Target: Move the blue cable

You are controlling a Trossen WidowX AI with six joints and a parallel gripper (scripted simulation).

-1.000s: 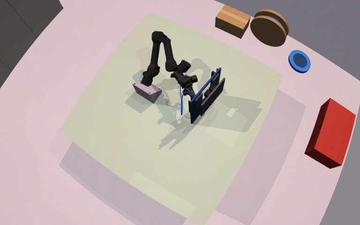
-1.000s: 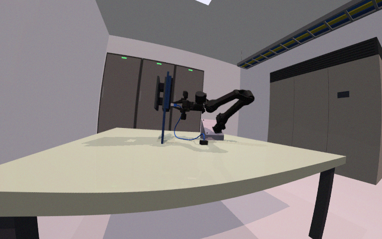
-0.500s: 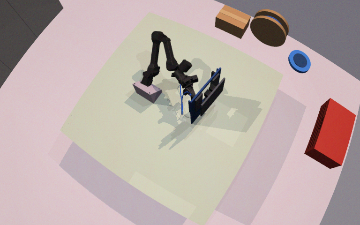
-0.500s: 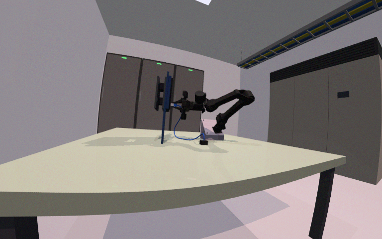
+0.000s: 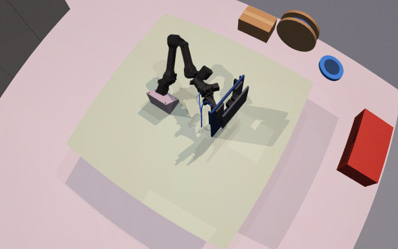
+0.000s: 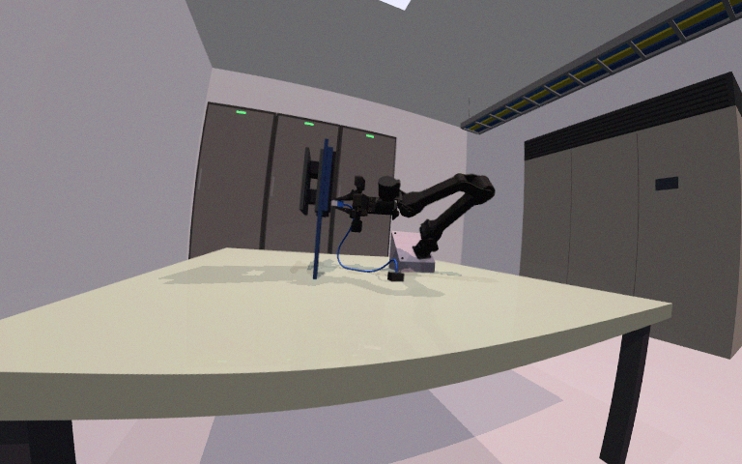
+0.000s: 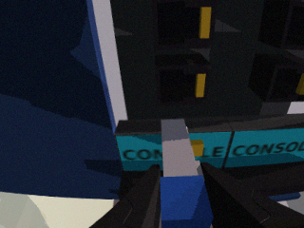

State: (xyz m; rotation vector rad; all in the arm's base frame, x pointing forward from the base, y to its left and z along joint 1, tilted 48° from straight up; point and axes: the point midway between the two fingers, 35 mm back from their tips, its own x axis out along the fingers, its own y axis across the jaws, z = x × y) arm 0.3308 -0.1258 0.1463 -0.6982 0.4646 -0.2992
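Now: gripper tip right at the blue plug. Round my gripper tip: black cable anchor (22 cm below, 19 cm to the left, 16 cm behind).
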